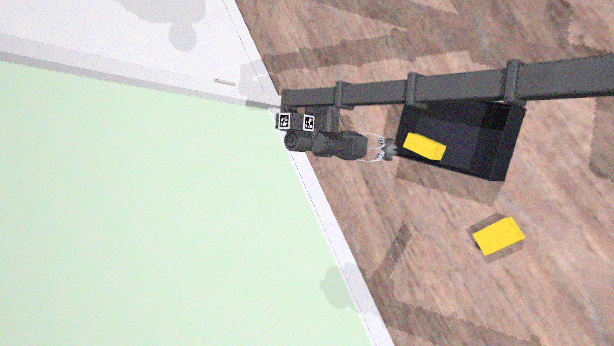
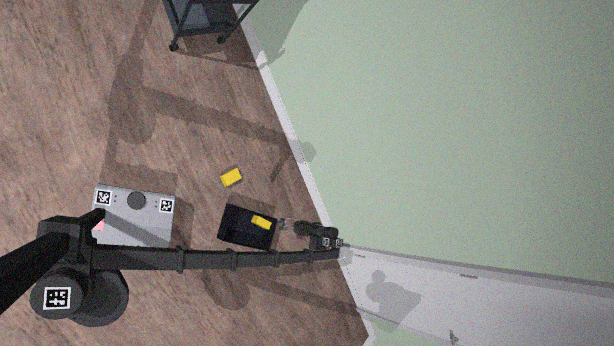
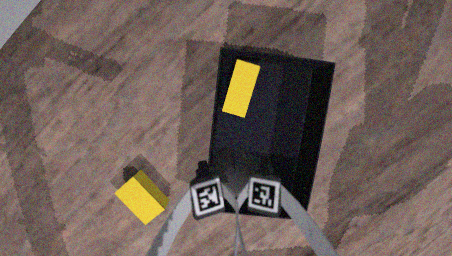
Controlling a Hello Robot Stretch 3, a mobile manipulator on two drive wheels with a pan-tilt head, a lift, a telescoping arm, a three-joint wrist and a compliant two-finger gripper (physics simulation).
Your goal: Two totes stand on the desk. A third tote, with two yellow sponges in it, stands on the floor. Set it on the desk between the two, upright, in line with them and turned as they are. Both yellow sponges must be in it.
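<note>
The dark tote (image 1: pixel 509 141) (image 2: pixel 236 233) (image 3: pixel 321 123) stands upright on the wooden floor. One yellow sponge (image 1: pixel 424 146) (image 2: pixel 261 222) (image 3: pixel 241 88) lies inside it, along one long wall. The second yellow sponge (image 1: pixel 498 235) (image 2: pixel 231 177) (image 3: pixel 139 200) lies on the bare floor beside the tote. My gripper (image 1: pixel 387 150) (image 2: pixel 283 224) (image 3: pixel 233 164) hangs well above the floor, over the tote's near short end. Its fingers are drawn close together with nothing between them.
The extended arm (image 1: pixel 472 84) (image 2: pixel 225 259) crosses over the tote. A green wall (image 1: pixel 128 215) with a white baseboard (image 1: pixel 338 245) runs close beside the gripper. My base (image 2: pixel 132 215) is left of the tote. A dark wheeled frame (image 2: pixel 199 33) stands farther along the wall.
</note>
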